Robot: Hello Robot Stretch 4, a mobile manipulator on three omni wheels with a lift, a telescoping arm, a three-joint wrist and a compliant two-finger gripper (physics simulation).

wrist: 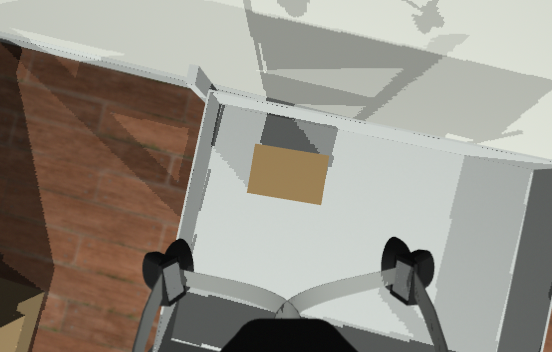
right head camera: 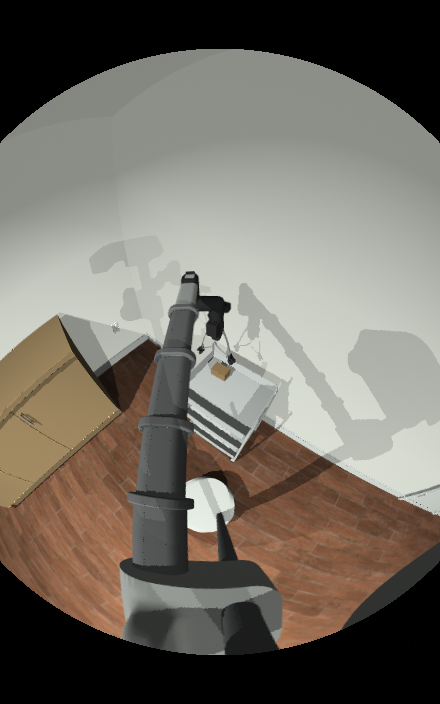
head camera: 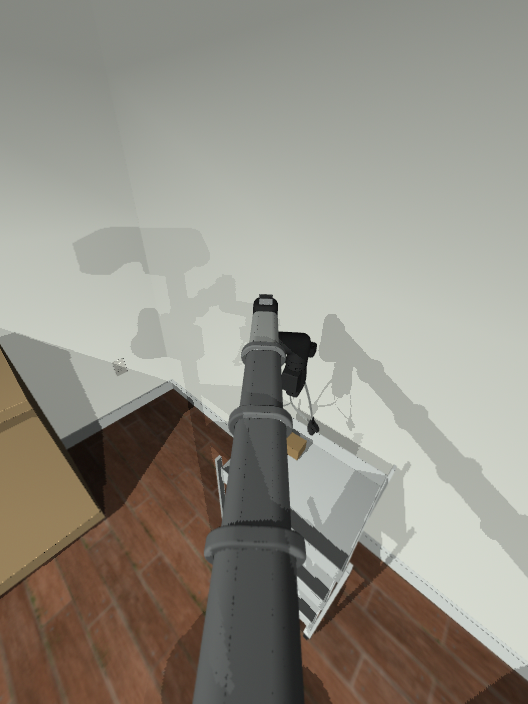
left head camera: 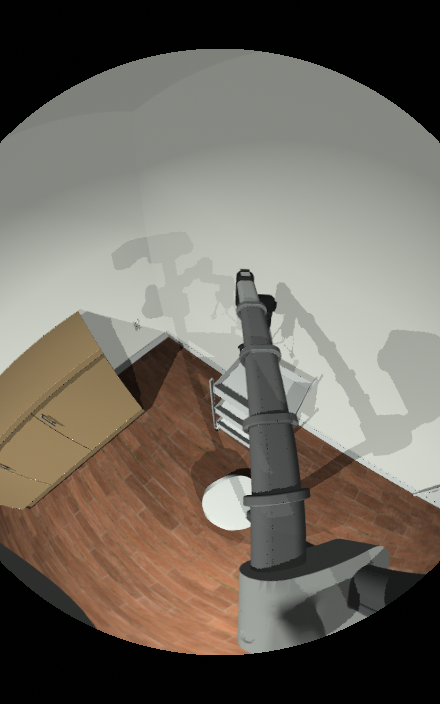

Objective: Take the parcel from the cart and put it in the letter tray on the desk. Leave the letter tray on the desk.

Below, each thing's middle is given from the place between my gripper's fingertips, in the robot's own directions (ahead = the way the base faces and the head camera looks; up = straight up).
The parcel [wrist: 283, 173] is 18 cm below my hand, 6 cm ahead of it and 3 cm to the right of it.
